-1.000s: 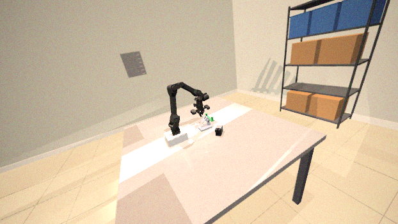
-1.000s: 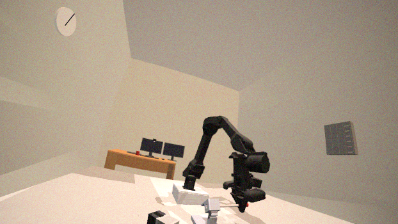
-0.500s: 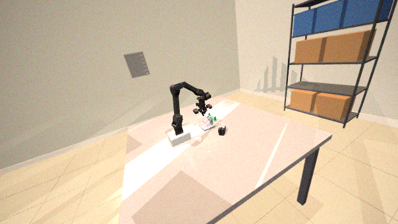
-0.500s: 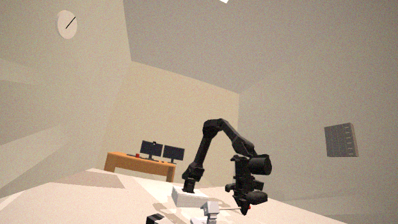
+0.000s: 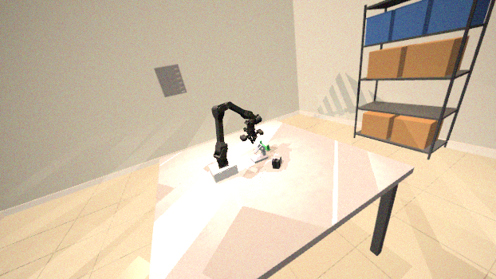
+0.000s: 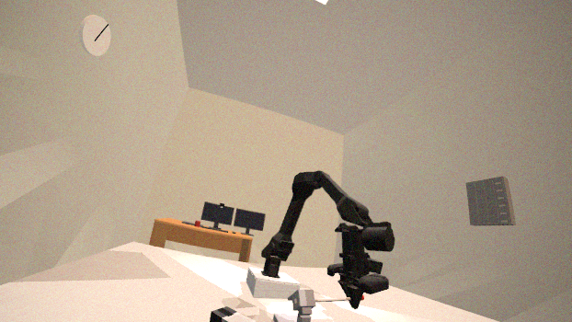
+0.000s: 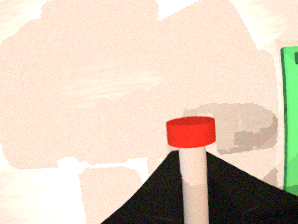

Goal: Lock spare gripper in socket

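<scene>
The green part lies 9 cm ahead of my gripper tip, 4 cm below it and 1 cm to the right of it. Also, from my gripper tip: spare gripper 29 cm to the right, 6 cm ahead, 3 cm below; mount 15 cm to the right, 1 cm below.
</scene>
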